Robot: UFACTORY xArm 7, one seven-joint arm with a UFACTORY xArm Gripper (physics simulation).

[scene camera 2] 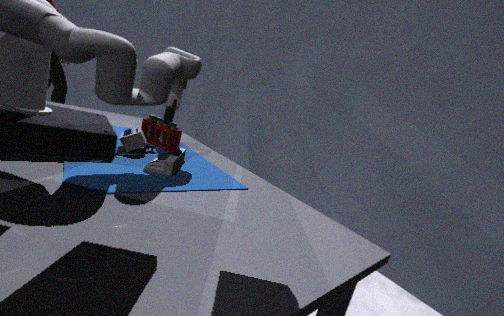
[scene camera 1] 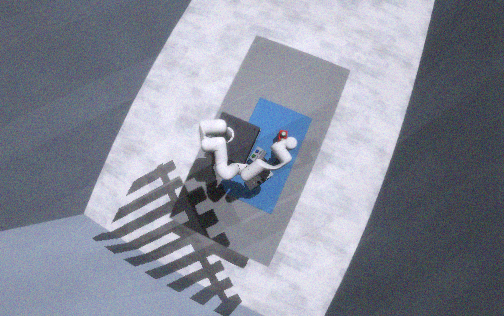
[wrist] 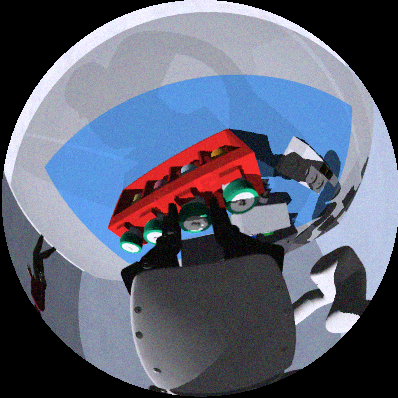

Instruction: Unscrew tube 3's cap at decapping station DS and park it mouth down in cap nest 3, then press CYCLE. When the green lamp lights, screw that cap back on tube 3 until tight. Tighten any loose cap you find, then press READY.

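Where they show: gripper, fingertip midpoint: [scene camera 2: 166, 123] [wrist: 193, 209]; arm's base, origin of the base link: [scene camera 2: 21, 108] [scene camera 1: 226, 134].
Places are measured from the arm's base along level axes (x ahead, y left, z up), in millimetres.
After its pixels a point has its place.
A red tube rack [wrist: 174, 181] [scene camera 2: 161, 135] [scene camera 1: 283, 135] holds a row of tubes with green, numbered caps. In the wrist view, cap 1 [wrist: 130, 243] {x 426, y 138, z 35 mm} and cap 2 [wrist: 154, 232] {x 438, y 93, z 35 mm} are to the left and cap 4 [wrist: 241, 198] {x 454, y -5, z 36 mm} to the right. My gripper [wrist: 193, 209] {x 444, y 44, z 22 mm} [scene camera 2: 169, 116] {x 444, y 44, z 22 mm} is shut on tube 3's cap [wrist: 195, 219] {x 444, y 43, z 37 mm}, one finger on each side. The rack looks tilted, and in scene camera 2 it seems raised over the blue mat [scene camera 2: 204, 179] {x 421, y -376, z -86 mm} [scene camera 1: 282, 116] {x 365, y 315, z -85 mm}. The grey block with round cap nests [wrist: 307, 167] {x 365, y -215, z -79 mm} [scene camera 2: 166, 163] {x 305, y -331, z -49 mm} lies close beside the rack.
A white button box [wrist: 260, 219] {x 319, y -56, z -23 mm} [scene camera 2: 131, 140] {x 263, y -118, z -37 mm} [scene camera 1: 257, 154] {x 282, y -62, z -15 mm} with a green and a blue button sits next to the rack. A dark box [scene camera 2: 103, 138] {x 170, y -179, z -26 mm} [scene camera 1: 241, 138] {x 123, y 13, z -2 mm} stands behind it. The grey table's edge [scene camera 2: 345, 276] {x 447, y -852, z -89 mm} runs at the lower right.
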